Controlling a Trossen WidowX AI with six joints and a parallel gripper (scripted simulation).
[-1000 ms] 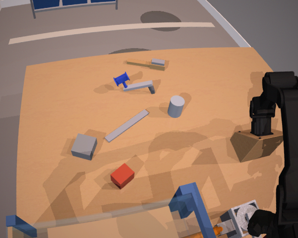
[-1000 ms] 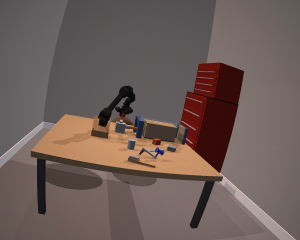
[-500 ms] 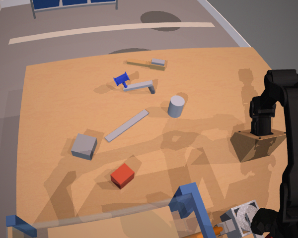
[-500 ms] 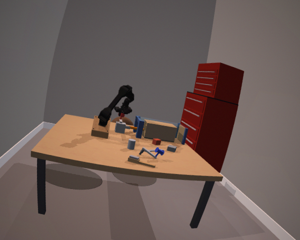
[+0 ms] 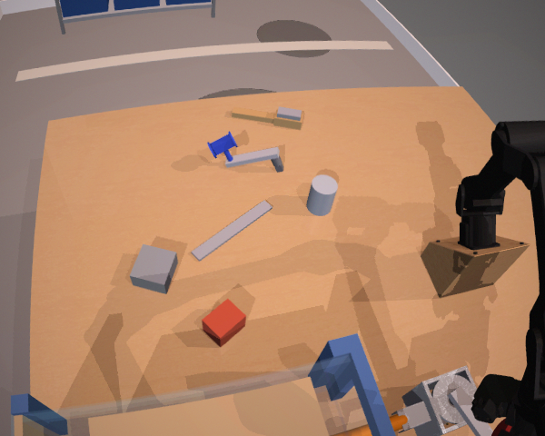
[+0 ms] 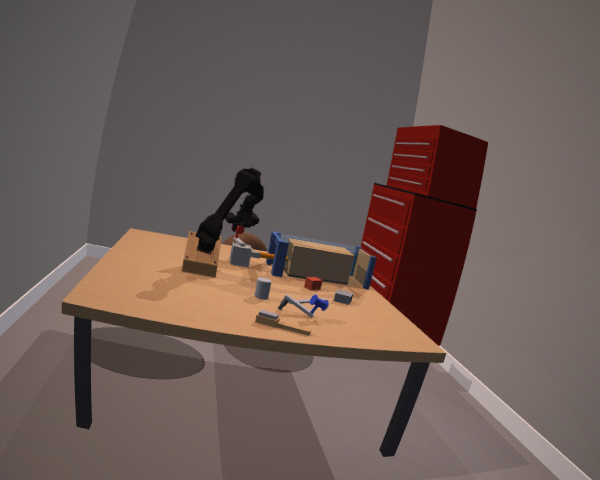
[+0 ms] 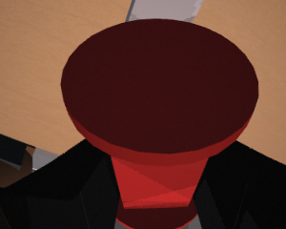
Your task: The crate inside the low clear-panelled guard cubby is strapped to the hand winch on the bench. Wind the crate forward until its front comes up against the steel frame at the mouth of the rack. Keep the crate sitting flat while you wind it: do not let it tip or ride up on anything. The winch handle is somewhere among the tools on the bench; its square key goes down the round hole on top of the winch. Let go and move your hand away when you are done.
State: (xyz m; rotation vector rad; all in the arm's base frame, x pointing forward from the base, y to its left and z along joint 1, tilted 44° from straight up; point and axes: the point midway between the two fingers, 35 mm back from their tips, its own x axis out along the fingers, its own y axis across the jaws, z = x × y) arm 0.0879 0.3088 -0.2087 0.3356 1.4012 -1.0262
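The red-gripped winch handle is 3 cm ahead of my gripper tip, 5 cm to the right of it and 3 cm below it. Round my gripper tip: blue steel frame: 21 cm ahead, 8 cm to the right, 3 cm below; then red knob: 1 cm ahead, 1 cm to the right; then grey winch: 4 cm ahead, 11 cm to the right, 10 cm below.
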